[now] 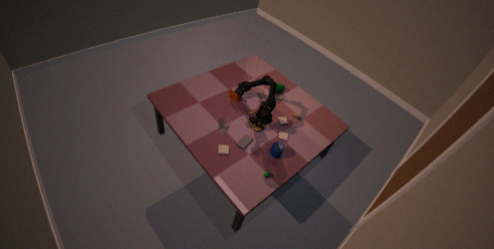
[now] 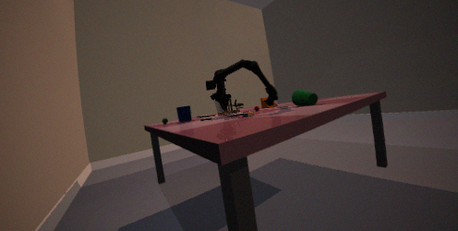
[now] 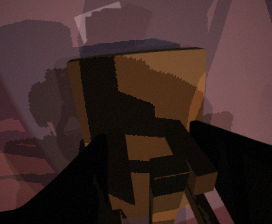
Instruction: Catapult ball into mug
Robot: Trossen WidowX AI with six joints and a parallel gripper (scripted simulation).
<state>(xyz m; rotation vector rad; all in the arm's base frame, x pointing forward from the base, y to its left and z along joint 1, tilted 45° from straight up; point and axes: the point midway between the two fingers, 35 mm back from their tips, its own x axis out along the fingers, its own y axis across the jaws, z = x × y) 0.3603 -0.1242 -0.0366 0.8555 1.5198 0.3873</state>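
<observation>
Right now my gripper tip is 110 mm past the red ball, 210 mm to the right of it and 20 mm above it. Also, from my gripper tip: dark plate (40 mm ahead, 190 mm to the right, 30 mm below); blue mug (260 mm ahead, 90 mm to the right, 10 mm below); catapult (60 mm behind, 40 mm to the left, 20 mm above).
</observation>
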